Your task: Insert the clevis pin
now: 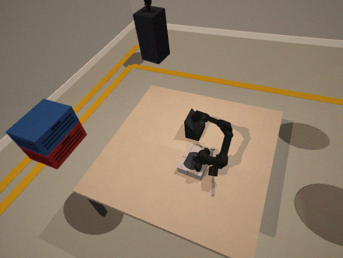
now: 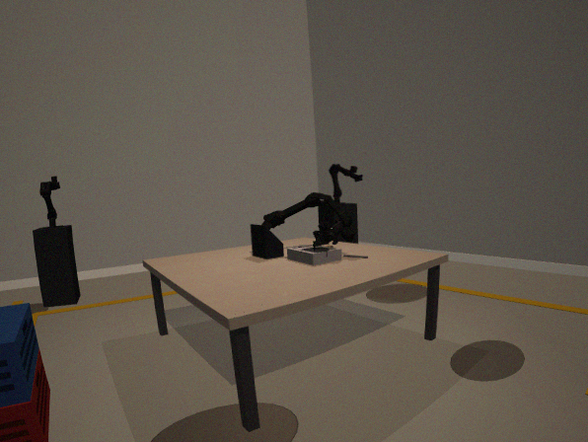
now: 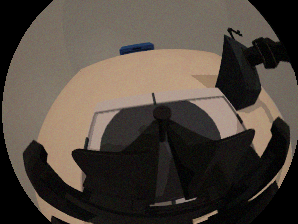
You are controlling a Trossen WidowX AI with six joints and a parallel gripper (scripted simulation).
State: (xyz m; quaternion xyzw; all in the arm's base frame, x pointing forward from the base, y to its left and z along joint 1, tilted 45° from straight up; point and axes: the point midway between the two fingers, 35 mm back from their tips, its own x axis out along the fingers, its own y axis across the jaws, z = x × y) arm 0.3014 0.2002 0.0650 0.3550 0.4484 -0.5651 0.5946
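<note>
My gripper tip is now 1 cm above the clevis pin. The rest, counted from my gripper tip: tiny grey piece (20 cm behind, 7 cm to the left, 7 cm below); wide flat disc (3 cm below); steel tray (4 cm below, 2 cm behind, 1 cm to the left).
</note>
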